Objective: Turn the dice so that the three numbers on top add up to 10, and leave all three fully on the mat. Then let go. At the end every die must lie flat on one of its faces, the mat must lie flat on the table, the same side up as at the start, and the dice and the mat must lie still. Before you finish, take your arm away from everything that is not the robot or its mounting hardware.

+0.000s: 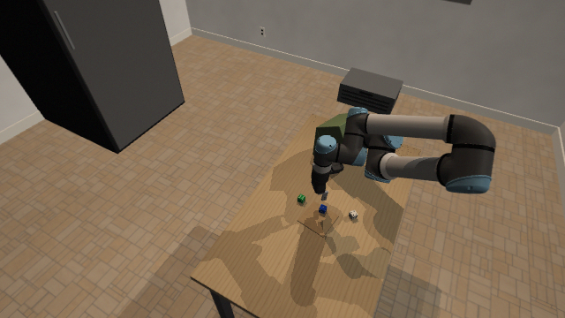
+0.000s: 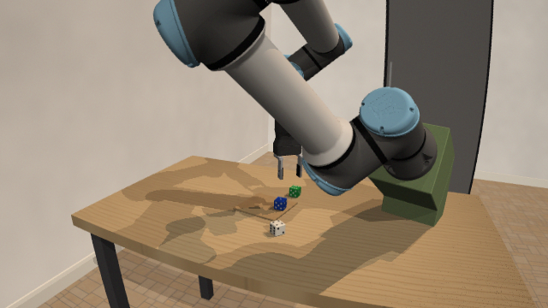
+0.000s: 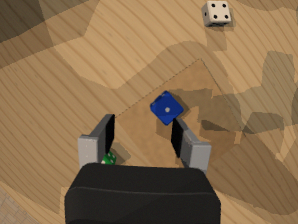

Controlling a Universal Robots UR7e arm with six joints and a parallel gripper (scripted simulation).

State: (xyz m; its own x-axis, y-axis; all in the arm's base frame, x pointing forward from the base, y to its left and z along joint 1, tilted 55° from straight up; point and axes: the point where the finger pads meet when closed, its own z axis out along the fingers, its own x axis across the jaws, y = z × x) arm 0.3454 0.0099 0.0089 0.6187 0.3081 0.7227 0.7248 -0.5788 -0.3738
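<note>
Right now the green die is 20 mm ahead of my hand, 90 mm to the right of it and 100 mm below it. From my hand the other things lie so: tan mat (60 mm ahead, 30 mm to the left, 110 mm below); then blue die (10 mm ahead, 20 mm to the left, 90 mm below); then white die (50 mm behind, 150 mm to the left, 100 mm below).
</note>
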